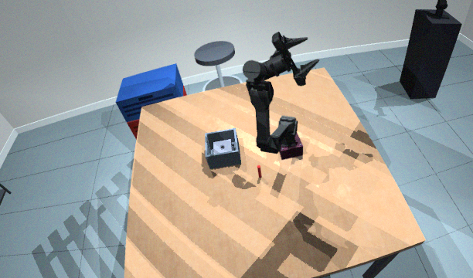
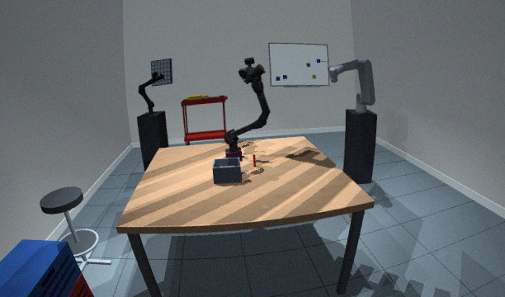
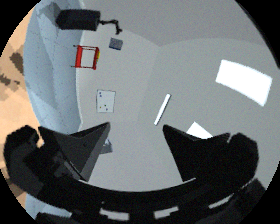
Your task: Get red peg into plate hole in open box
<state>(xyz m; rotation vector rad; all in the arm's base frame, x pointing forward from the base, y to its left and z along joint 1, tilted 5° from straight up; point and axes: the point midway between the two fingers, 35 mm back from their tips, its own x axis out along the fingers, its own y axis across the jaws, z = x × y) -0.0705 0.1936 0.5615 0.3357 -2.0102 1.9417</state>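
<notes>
My gripper tip is 230 mm short of the red peg and 620 mm above it. Round my gripper tip: grey box 420 mm ahead, 150 mm to the right, 630 mm below.
</notes>
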